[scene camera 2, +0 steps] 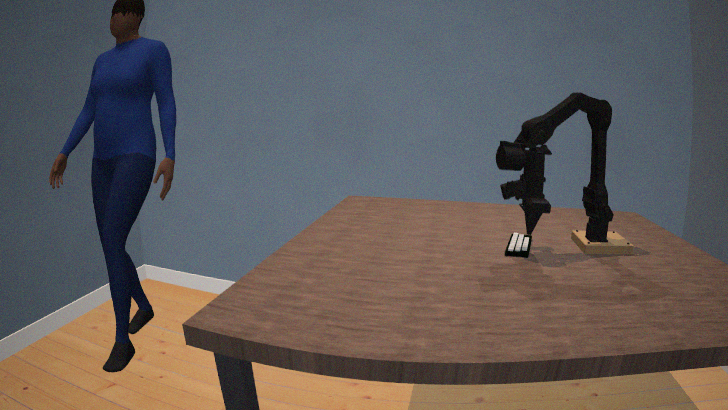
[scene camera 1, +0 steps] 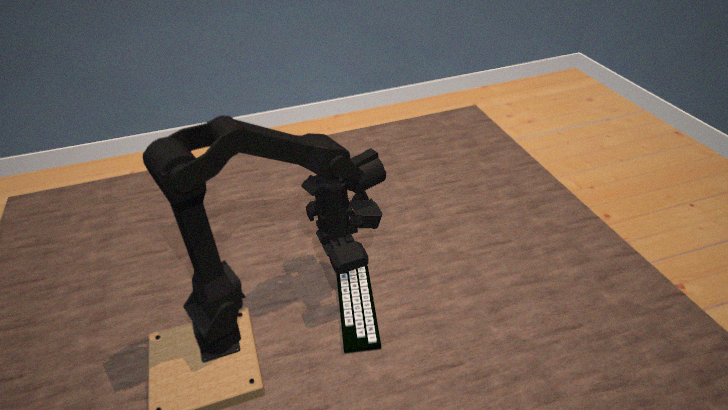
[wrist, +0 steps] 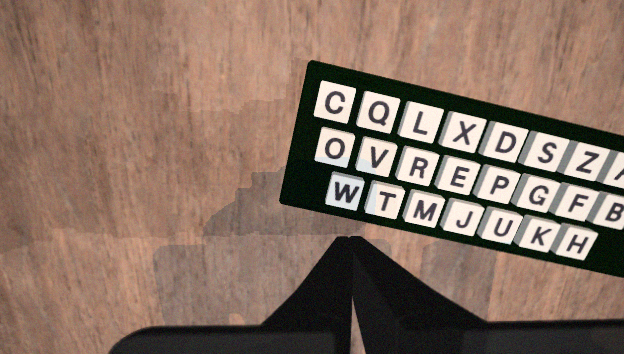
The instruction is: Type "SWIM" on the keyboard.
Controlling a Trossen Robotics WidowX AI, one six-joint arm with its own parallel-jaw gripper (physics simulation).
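Places are measured from the arm's base along level axes (x right, y ahead, z up), in millimetres.
Pixels of known places: gripper, fingertip midpoint: (scene camera 2: 528, 234) (wrist: 348, 248); arm's base, link origin: (scene camera 2: 596, 239) (scene camera 1: 219, 342).
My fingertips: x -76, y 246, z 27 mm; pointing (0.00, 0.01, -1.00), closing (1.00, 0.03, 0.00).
Note:
Ahead of a thing's pixels: the offset from my fingertips to its middle. Level surfaces: height alone.
The dark green keyboard (scene camera 1: 356, 346) (scene camera 2: 507, 253) (wrist: 300, 170) lies on the table with white letter keys in three rows. The S key @(dz -38, dx +87, dy +26 mm) (scene camera 1: 366, 305) (wrist: 546, 152) is in the far row in the wrist view. The W key @(dz -38, dx +1, dy +8 mm) (scene camera 1: 343, 276) (wrist: 345, 192) and M key @(dz -38, dx +38, dy -1 mm) (scene camera 1: 345, 290) (wrist: 424, 210) are in the near row. The I key @(dz -38, dx +160, dy +9 mm) (scene camera 1: 372, 337) is at one row's end and does not show in the wrist view. My gripper (scene camera 2: 529, 233) (wrist: 348, 248) is shut and empty, pointing down. Its tips appear just outside the keyboard's near edge, below W and T; their exact height is unclear. Scene camera 1 hides the fingertips.
The arm's wooden base board (scene camera 1: 203, 389) (scene camera 2: 606, 249) is on the brown table @(dz -53 mm) (scene camera 1: 509, 305) (scene camera 2: 356, 305), to the left of the keyboard in scene camera 1. A person in blue (scene camera 2: 124, 106) is beyond the table's far-left side in scene camera 2.

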